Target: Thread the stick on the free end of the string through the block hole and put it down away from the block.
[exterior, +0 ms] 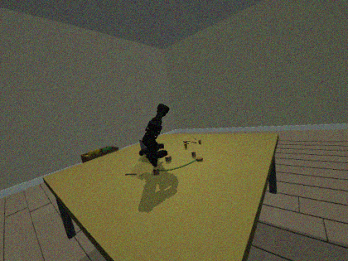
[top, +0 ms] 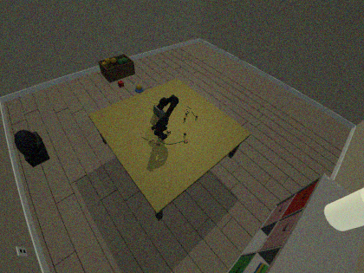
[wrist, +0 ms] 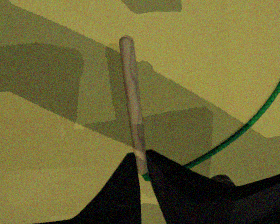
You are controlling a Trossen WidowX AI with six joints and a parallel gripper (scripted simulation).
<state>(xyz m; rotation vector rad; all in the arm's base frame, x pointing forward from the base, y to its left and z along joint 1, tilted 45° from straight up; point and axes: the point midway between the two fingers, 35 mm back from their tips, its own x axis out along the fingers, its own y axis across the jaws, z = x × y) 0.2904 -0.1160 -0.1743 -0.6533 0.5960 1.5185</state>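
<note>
My gripper tip is 10 mm past the wooden block and 130 mm to the right of it. Also, from my gripper tip: round wooden button (190 mm ahead, 200 mm to the left, 10 mm below); then thin wooden stick (10 mm to the left); then wooden cylinder (120 mm ahead, 250 mm to the left).
</note>
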